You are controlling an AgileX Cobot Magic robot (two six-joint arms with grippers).
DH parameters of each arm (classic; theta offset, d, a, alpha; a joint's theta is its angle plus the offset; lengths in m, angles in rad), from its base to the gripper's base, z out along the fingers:
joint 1: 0 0.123 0 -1.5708
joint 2: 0.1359 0 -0.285 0
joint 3: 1.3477 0 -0.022 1.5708
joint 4: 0 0.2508 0 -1.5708
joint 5: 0 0 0.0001 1.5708
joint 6: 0 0.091 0 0
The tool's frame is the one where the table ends.
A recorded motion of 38 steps. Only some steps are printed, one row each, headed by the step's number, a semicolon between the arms.
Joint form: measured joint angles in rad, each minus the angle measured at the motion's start. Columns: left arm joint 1, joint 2, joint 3, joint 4, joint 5, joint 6; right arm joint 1, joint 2, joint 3, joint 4, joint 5, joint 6.
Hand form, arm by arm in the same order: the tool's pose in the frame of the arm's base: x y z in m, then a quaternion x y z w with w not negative. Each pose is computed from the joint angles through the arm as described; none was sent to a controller.
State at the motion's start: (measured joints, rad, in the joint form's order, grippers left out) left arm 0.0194 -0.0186 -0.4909 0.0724 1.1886 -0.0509; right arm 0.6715 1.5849 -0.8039 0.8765 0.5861 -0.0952
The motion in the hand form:
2: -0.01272 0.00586 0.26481 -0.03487 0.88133 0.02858 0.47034; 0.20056 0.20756 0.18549 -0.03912 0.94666 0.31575 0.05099
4: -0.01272 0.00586 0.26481 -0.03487 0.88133 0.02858 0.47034; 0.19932 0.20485 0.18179 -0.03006 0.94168 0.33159 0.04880
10: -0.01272 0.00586 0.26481 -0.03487 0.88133 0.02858 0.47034; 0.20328 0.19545 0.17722 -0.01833 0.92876 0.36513 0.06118
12: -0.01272 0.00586 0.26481 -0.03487 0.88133 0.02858 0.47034; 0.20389 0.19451 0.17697 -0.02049 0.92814 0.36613 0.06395
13: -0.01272 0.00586 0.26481 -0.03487 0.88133 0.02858 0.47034; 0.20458 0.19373 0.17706 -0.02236 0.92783 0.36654 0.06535
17: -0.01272 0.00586 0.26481 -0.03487 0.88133 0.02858 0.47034; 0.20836 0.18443 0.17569 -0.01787 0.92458 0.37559 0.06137
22: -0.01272 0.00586 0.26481 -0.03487 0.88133 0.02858 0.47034; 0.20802 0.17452 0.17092 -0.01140 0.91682 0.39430 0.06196
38: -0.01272 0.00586 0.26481 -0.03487 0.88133 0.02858 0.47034; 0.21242 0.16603 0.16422 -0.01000 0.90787 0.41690 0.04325
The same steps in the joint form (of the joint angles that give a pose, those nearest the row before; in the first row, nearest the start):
2: 0.0001 0.0000 0.0000 0.0000 0.0000 0.0000; -0.0047 0.0000 0.0168 0.0480 -0.0195 -0.0484
4: 0.0001 0.0000 0.0000 0.0000 0.0000 0.0000; -0.0178 0.0000 0.0441 0.1444 -0.0241 -0.1325
10: 0.0001 0.0000 0.0000 0.0000 0.0000 0.0000; -0.0694 0.0000 0.0903 0.3454 -0.0200 -0.3470
12: 0.0001 0.0000 0.0000 0.0000 0.0000 0.0000; -0.0740 0.0000 0.0926 0.3544 -0.0200 -0.3651
13: 0.0001 0.0000 0.0000 0.0000 0.0000 0.0000; -0.0784 0.0000 0.0926 0.3559 -0.0176 -0.3740
17: 0.0001 0.0000 0.0000 0.0000 0.0000 0.0000; -0.1260 0.0000 0.1057 0.3835 0.0217 -0.4257
22: 0.0001 0.0000 0.0000 0.0000 0.0000 0.0000; -0.1712 -0.0007 0.1461 0.4786 0.0566 -0.5432
38: 0.0001 0.0000 0.0000 0.0000 0.0000 0.0000; -0.2315 0.0329 0.1577 0.5246 0.1418 -0.6271

